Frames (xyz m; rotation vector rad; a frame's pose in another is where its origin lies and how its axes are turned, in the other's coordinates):
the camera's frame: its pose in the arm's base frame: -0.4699 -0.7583 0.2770 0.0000 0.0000 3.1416
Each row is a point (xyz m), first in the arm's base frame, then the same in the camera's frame.
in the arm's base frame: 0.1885 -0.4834 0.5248
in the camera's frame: -0.6584 -0.2749 0.2478
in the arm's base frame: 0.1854 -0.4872 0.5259
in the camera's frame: -0.6553 -0.2711 0.2489
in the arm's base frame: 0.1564 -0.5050 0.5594
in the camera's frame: -0.6263 -0.2533 0.2824
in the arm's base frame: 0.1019 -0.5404 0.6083
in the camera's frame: -0.5718 -0.2179 0.3313
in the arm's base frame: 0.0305 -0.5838 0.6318
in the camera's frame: -0.5004 -0.1745 0.3548
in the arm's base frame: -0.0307 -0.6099 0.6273
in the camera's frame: -0.4392 -0.1484 0.3503
